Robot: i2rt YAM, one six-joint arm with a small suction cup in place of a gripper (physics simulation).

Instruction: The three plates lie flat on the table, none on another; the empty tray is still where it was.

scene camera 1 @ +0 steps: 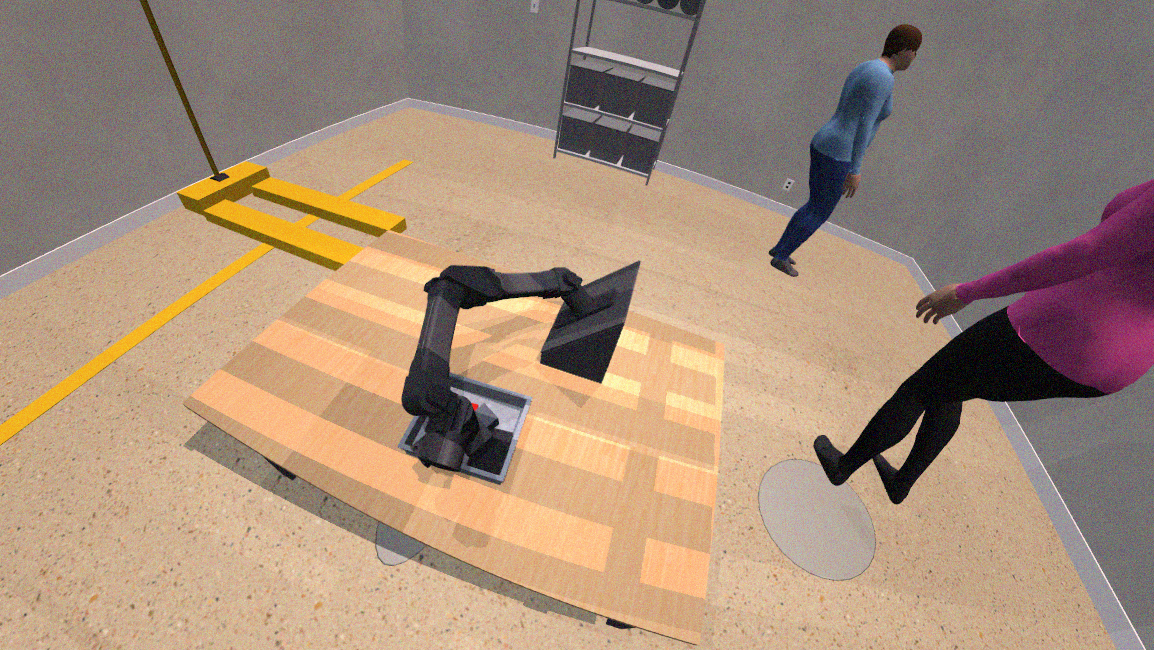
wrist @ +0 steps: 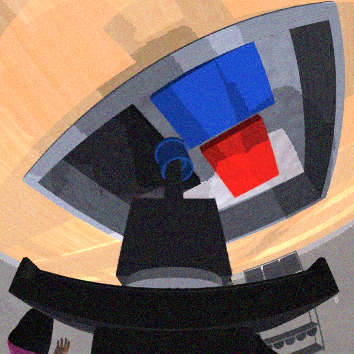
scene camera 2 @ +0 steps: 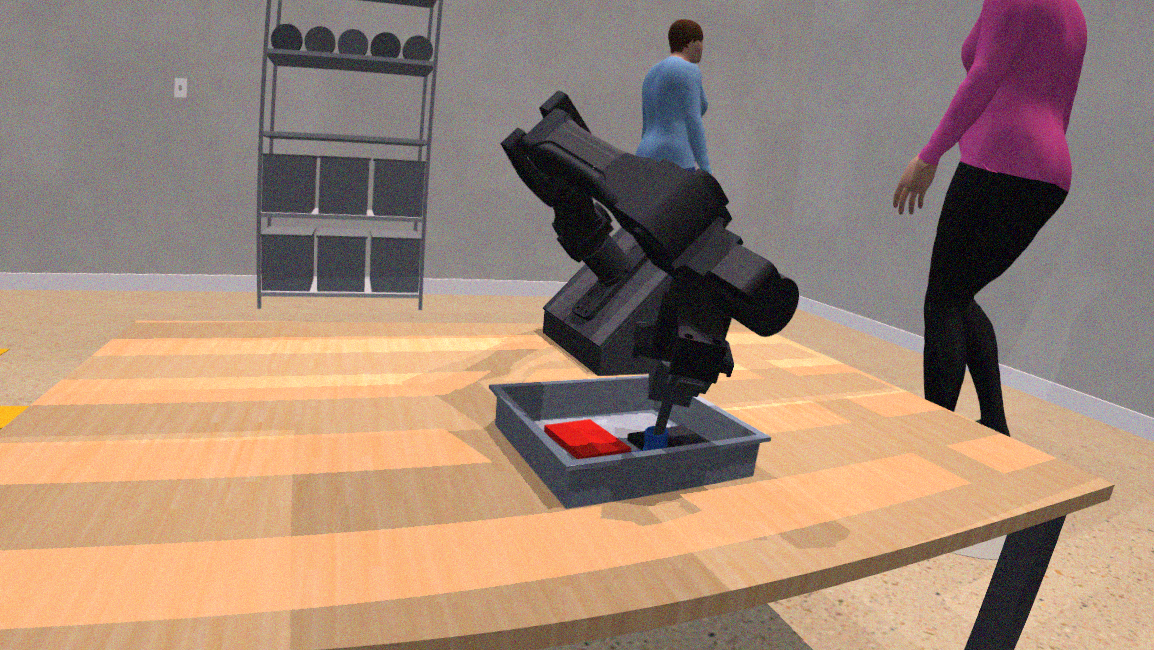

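Seen in the pictures: hand at its tool point: (wrist: pixel 173 148); arm's base at its link origin: (scene camera 1: pixel 586 310) (scene camera 2: pixel 620 276).
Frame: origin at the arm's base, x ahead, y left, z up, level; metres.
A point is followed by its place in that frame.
Note:
The grey tray (scene camera 1: pixel 517 436) {x 0.375, y -0.056, z -0.091 m} (scene camera 2: pixel 662 478) {x 0.484, y -0.182, z -0.123 m} (wrist: pixel 339 90) {x 0.433, y -0.291, z -0.091 m} stands on the table with the three plates inside. The black plate (scene camera 1: pixel 494 456) {x 0.424, y -0.093, z -0.129 m} (scene camera 2: pixel 688 436) {x 0.385, y -0.087, z -0.128 m} (wrist: pixel 100 160) {x 0.441, y -0.091, z -0.129 m} lies at one end. The blue plate (wrist: pixel 215 95) {x 0.444, y -0.203, z -0.128 m} and the red plate (scene camera 1: pixel 474 406) {x 0.318, y -0.190, z -0.128 m} (scene camera 2: pixel 583 436) {x 0.357, y -0.213, z -0.129 m} (wrist: pixel 245 167) {x 0.354, y -0.207, z -0.129 m} lie beside each other, apart from the black one. My blue suction cup (scene camera 2: pixel 655 437) (wrist: pixel 174 159) {x 0.410, y -0.151, z -0.136 m} is down inside the tray, on the black plate near its inner edge, and is shut on it. The plate looks flat and low. The arm hides the cup in scene camera 1; the blue plate is hidden in scene camera 2.
The sloped black arm base (scene camera 1: pixel 577 351) {x 0.119, y 0.012, z -0.040 m} (scene camera 2: pixel 577 327) {x 0.016, y -0.080, z -0.087 m} stands on the wooden table (scene camera 1: pixel 565 524) {x 0.517, y 0.106, z -0.141 m} (scene camera 2: pixel 363 565) {x 0.540, y -0.479, z -0.141 m} behind the tray. Two people, a shelf rack (scene camera 1: pixel 562 121) (scene camera 2: pixel 260 201) and a yellow pallet jack (scene camera 1: pixel 282 234) are beyond the table.

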